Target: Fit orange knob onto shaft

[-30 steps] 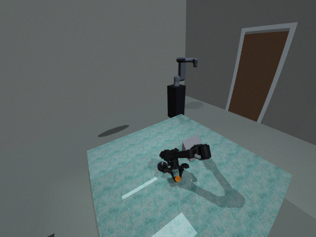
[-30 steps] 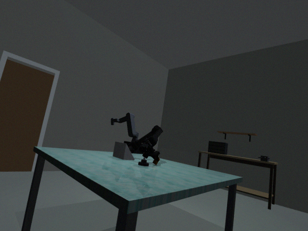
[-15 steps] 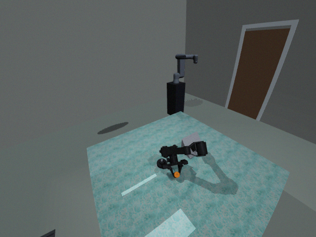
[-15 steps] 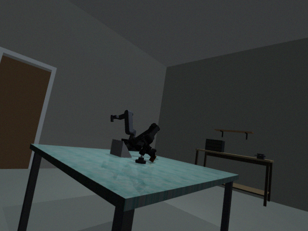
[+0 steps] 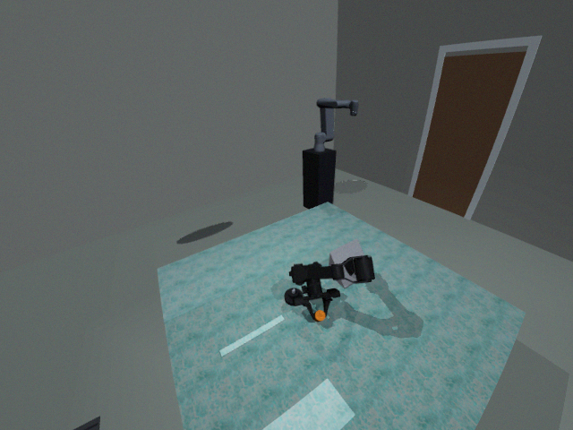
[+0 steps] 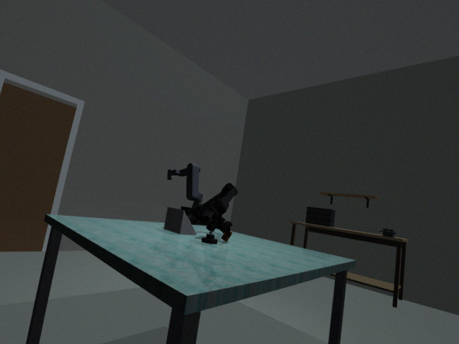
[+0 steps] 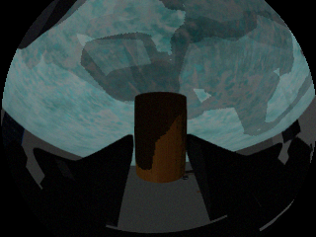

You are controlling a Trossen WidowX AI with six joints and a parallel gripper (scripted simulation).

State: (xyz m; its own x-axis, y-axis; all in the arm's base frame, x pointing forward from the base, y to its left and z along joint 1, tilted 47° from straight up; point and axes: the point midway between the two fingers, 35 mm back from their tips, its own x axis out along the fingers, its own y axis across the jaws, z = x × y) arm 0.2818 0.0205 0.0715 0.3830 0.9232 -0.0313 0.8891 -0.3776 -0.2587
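The orange knob is 10 mm to the right of my gripper tip and 10 mm above it. The rest, counted from my gripper tip: round black pedestal 160 mm to the right, 10 mm ahead.
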